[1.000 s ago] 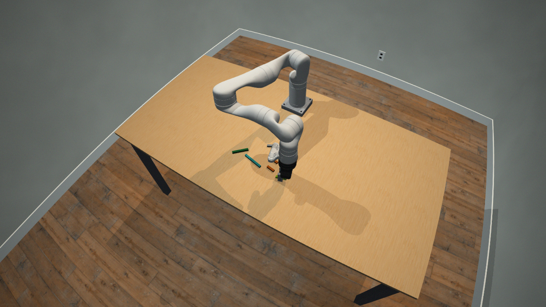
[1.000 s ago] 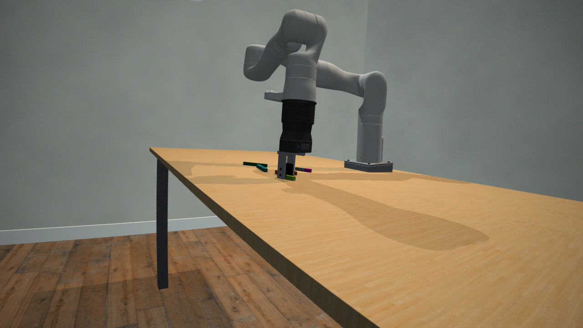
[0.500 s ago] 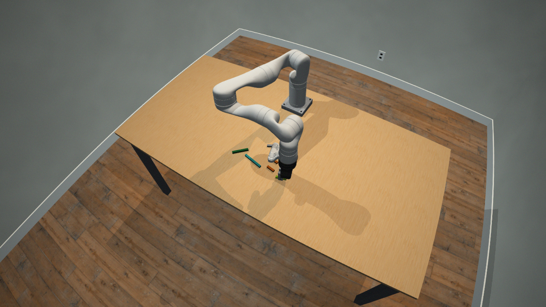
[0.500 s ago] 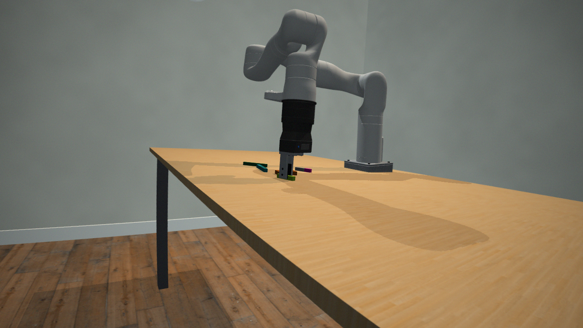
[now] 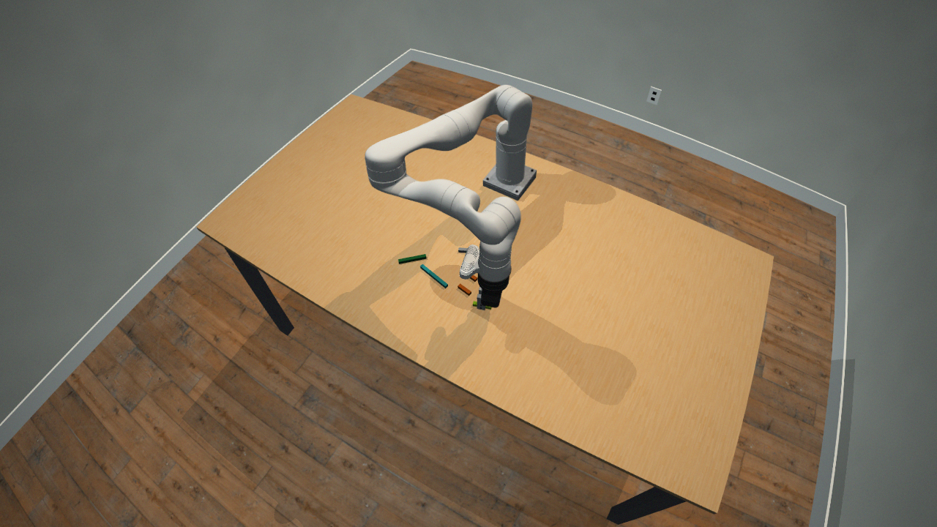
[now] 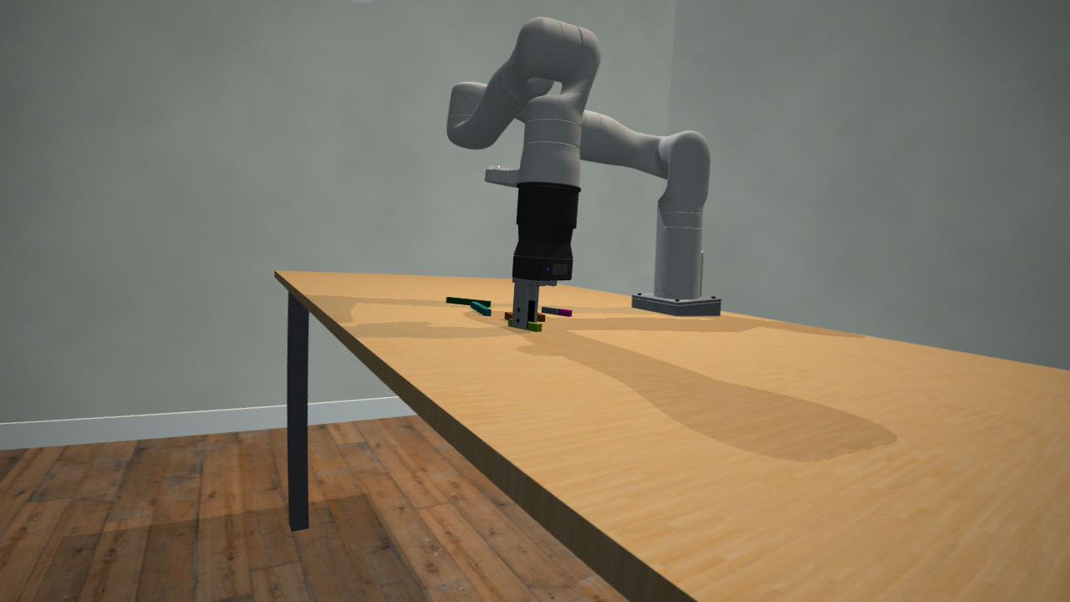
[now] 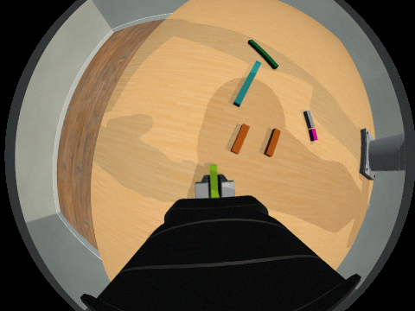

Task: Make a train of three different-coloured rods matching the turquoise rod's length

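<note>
Right now the grey rod is 14 cm behind my hand, 13 cm to the right of it and 2 cm below it. From my hand the other things lie so: lime rod (2 cm below); then turquoise rod (16 cm to the right, 2 cm below, 2 cm behind); then magenta rod (15 cm behind, 10 cm to the right, 2 cm below).
</note>
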